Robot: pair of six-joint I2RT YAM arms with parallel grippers.
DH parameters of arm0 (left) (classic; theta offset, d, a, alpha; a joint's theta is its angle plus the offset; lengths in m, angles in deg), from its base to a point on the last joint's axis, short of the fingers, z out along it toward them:
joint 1: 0 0.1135 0.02 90
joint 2: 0 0 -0.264 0
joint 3: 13.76 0 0.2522 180
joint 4: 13.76 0 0.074 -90
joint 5: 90 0 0 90
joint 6: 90 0.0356 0 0
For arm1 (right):
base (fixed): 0 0 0 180
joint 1: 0 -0.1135 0.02 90
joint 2: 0 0 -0.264 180
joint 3: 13.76 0 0.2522 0
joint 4: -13.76 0 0.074 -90
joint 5: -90 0 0 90
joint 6: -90 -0.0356 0 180
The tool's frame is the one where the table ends.
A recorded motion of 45 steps. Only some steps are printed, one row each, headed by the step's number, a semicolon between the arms.
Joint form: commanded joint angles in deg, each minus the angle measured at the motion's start. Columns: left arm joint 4, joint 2, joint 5, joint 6, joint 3, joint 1; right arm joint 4, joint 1, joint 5, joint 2, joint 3, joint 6.
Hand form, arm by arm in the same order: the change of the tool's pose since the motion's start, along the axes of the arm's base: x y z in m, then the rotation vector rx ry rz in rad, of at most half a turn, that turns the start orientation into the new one. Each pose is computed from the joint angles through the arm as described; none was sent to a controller.
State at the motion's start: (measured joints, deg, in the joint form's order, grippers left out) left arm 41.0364 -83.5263 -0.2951 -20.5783 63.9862 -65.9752; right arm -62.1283 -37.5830 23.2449 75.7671 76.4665 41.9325
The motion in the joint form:
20: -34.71 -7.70 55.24 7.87 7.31 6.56; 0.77 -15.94 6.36 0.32 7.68 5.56
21: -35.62 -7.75 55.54 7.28 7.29 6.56; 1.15 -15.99 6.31 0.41 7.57 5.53
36: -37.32 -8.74 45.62 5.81 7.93 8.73; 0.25 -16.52 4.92 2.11 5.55 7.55
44: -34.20 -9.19 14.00 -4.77 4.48 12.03; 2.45 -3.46 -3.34 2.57 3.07 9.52
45: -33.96 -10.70 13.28 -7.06 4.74 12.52; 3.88 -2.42 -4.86 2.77 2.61 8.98
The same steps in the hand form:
20: 0.0384 -0.0563 0.0536 -0.8072 0.2306 -0.6926; -0.0533 0.0504 0.0407 0.1656 -0.0968 0.4106
21: 0.0386 -0.0569 0.0546 -0.8171 0.2314 -0.6948; -0.0529 0.0513 0.0402 0.1672 -0.0993 0.4106
36: 0.0594 -0.0567 0.0530 -0.7838 0.1101 -0.5208; -0.0505 0.0573 0.0214 0.0974 -0.0752 0.4339
44: 0.0927 -0.0375 0.0203 -0.5524 -0.0475 0.0927; 0.0032 0.0203 0.0069 -0.0276 -0.1681 0.1649
45: 0.0984 -0.0391 0.0120 -0.5367 -0.0181 0.1426; 0.0094 0.0180 0.0048 -0.0393 -0.1862 0.1256

